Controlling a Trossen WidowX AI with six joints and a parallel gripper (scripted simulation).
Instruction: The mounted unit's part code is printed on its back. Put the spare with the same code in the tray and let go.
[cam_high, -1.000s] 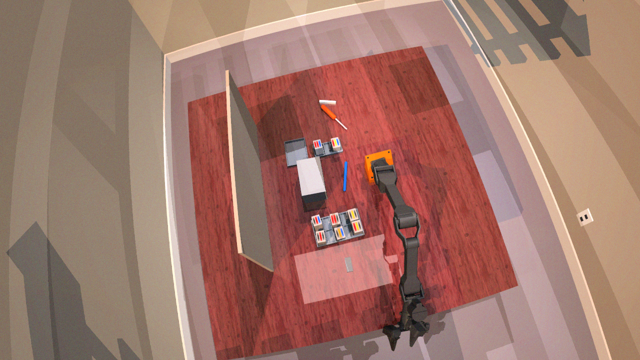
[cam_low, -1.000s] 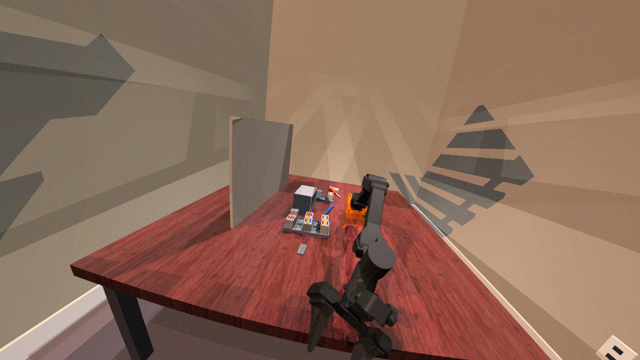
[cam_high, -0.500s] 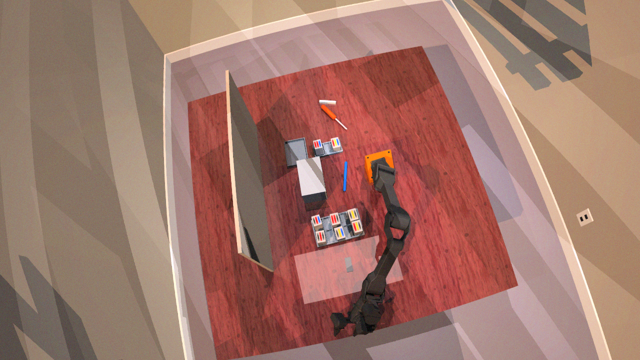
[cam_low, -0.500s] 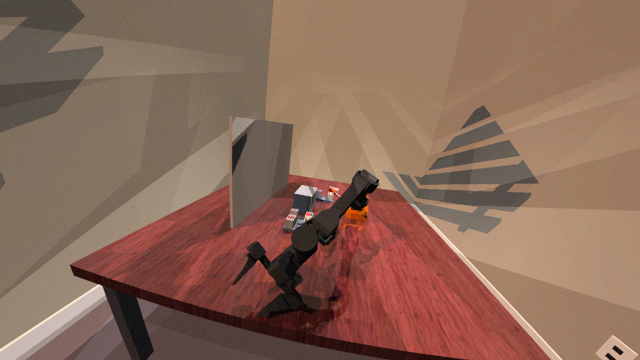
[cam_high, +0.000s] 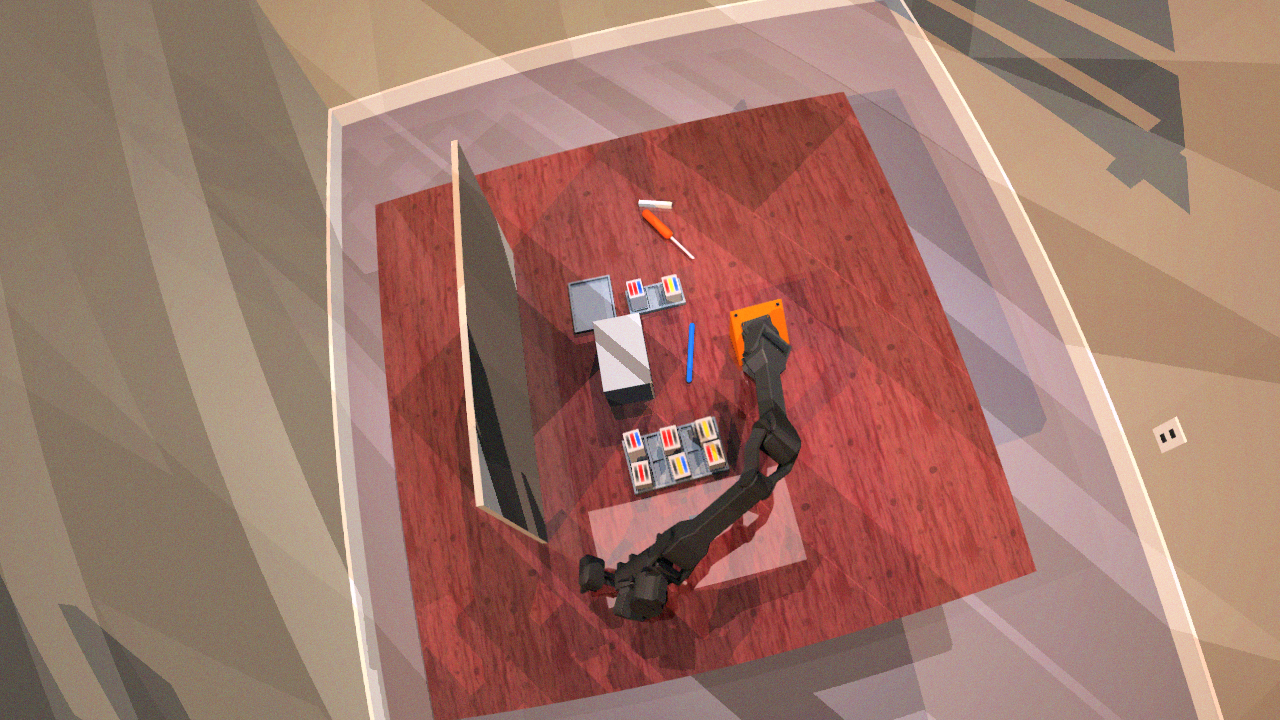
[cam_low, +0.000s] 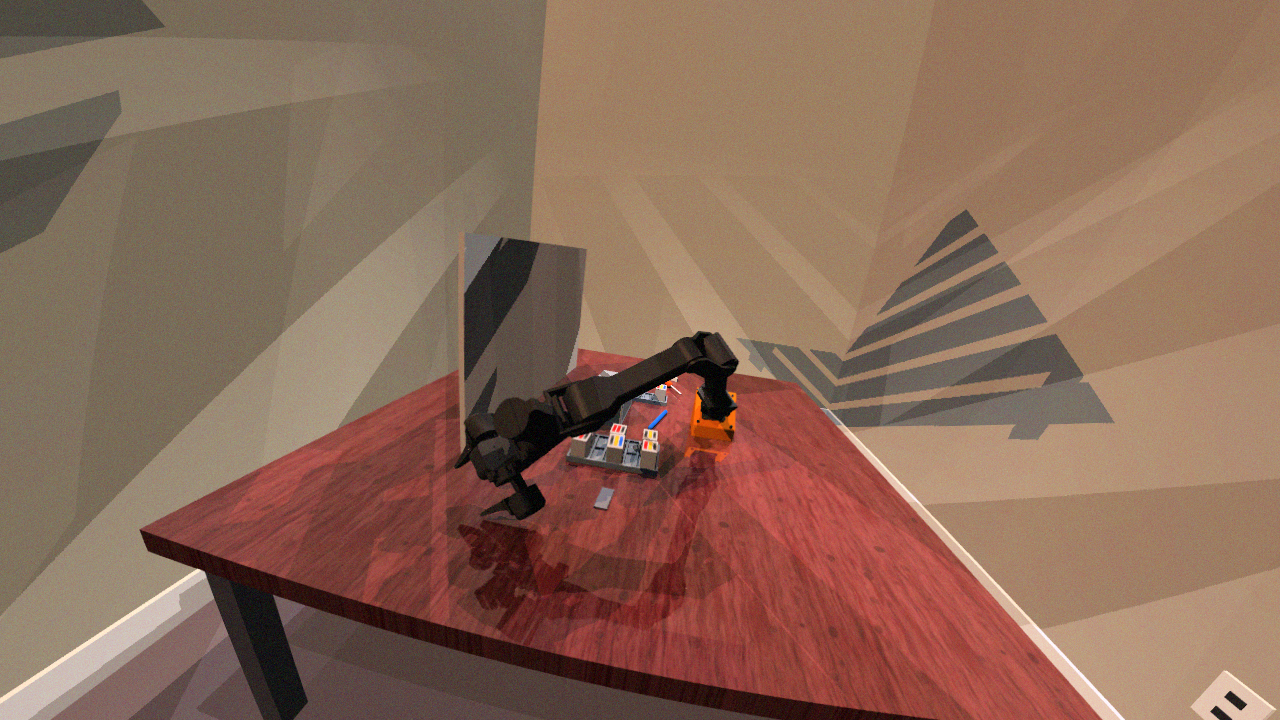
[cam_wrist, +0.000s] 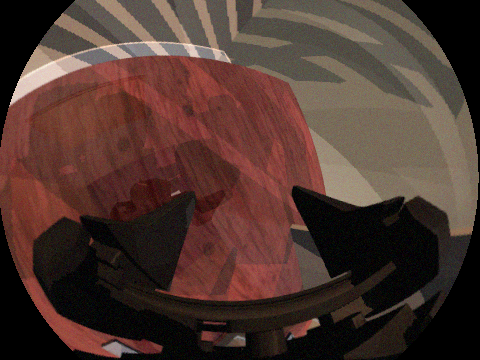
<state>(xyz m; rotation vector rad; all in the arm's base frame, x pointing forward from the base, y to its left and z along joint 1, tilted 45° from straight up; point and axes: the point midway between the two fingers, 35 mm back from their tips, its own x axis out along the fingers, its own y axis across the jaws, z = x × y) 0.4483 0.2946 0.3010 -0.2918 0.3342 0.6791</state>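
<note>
The spare block is 300 mm behind my gripper tip, 210 mm to the right of it and 10 mm above it. Round my gripper tip: blue pen: 450 mm to the right, 330 mm behind, 30 mm below; mounted unit: 450 mm to the right, 180 mm behind, 20 mm above; tall mirror panel: 490 mm to the right, 190 mm above, 40 mm ahead.
</note>
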